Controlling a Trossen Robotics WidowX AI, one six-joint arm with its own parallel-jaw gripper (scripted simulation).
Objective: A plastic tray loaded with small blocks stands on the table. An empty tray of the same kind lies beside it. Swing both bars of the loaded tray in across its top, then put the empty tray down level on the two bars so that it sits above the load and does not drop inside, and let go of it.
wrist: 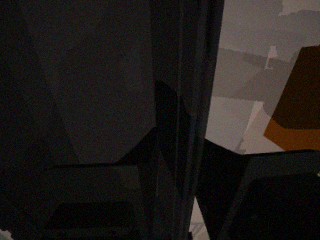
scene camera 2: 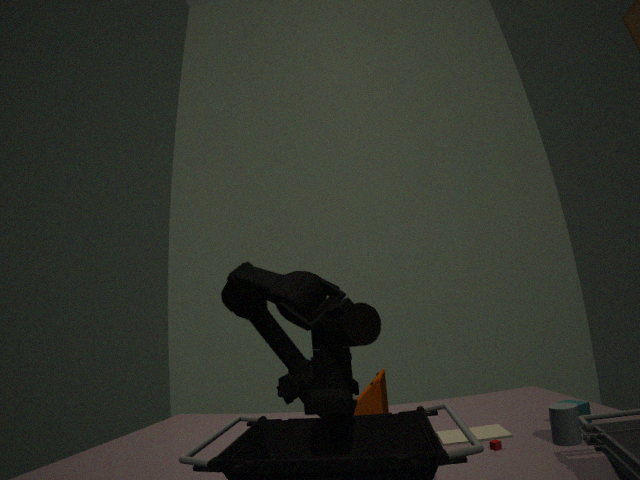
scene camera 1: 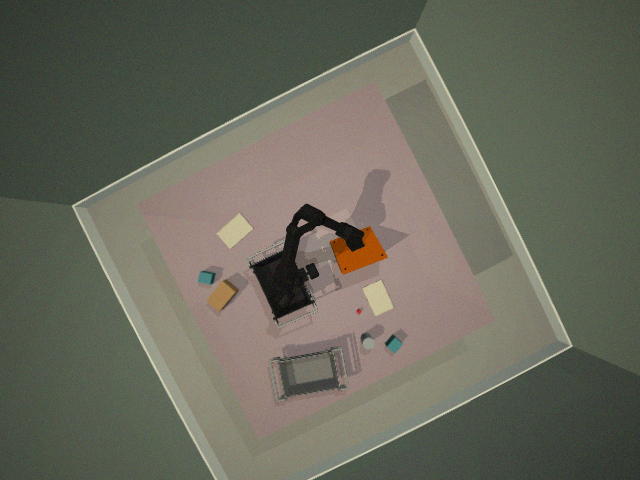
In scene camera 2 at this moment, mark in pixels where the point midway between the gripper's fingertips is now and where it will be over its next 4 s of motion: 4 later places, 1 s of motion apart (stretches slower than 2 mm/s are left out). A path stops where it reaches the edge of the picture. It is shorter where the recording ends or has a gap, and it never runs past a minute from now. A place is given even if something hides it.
The gripper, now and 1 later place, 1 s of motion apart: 340,450; 337,435
